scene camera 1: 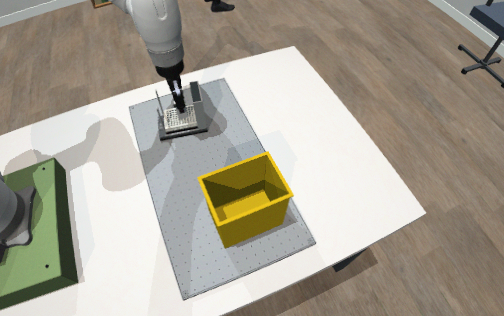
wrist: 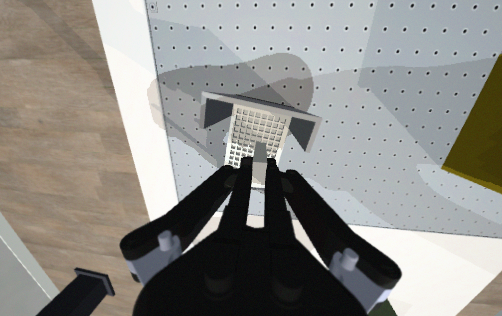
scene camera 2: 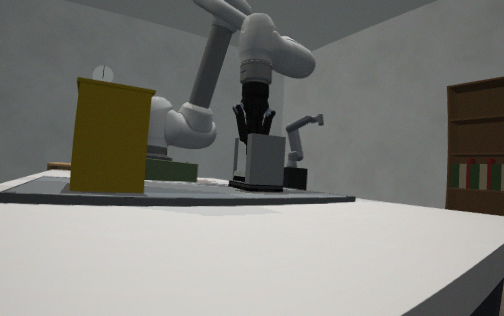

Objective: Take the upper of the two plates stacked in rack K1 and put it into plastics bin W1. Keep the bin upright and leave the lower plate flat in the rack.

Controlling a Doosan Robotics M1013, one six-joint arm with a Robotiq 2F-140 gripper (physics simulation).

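Pixels of known places: gripper, between the fingertips: (scene camera 1: 182, 116) (wrist: 260, 152); arm's base, origin of its link: (scene camera 1: 5, 221) (scene camera 2: 148, 159).
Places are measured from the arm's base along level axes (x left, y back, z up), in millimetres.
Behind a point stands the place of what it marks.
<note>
Rack K1 (scene camera 1: 195, 92) {x 271, y -621, z 30 mm} (scene camera 2: 266, 162) {x 223, y -634, z 6 mm} (wrist: 313, 134) {x 183, y -617, z 75 mm} stands upright on the pegboard, with a dark base and grey uprights. The upper plate (scene camera 1: 172, 120) {x 223, y -528, z -21 mm} (wrist: 260, 125) {x 228, y -602, z -21 mm}, pale with a grid of small wells, lies flat in it. The lower plate cannot be told apart clearly beneath it. My gripper (scene camera 1: 181, 110) {x 222, y -564, z -14 mm} (wrist: 260, 152) {x 222, y -564, z -14 mm} points down over the upper plate, shut, with its grey fingertip pads together and nothing held. Whether the tips touch the plate cannot be told; the rack panel hides them in scene camera 2. Bin W1 (scene camera 1: 257, 222) {x -202, y -671, z 25 mm} (scene camera 2: 111, 140) {x -134, y -743, z 17 mm} (wrist: 480, 135) {x -86, y -632, z -42 mm}, yellow and open-topped, stands upright.
The grey pegboard (scene camera 1: 175, 200) {x -35, y -483, z -68 mm} (scene camera 2: 320, 197) {x 295, y -761, z -67 mm} (wrist: 380, 30) {x 88, y -743, z -68 mm} lies on the white table (scene camera 1: 340, 150) {x -14, y -1026, z -81 mm} (scene camera 2: 200, 250) {x -55, y -1021, z -81 mm} and bears the rack and the bin. The rack's uprights stand close around the fingers. A green block (scene camera 1: 42, 220) {x -28, y -119, z 2 mm} (scene camera 2: 172, 171) {x 83, y -150, z -42 mm} carries the arm's base.
</note>
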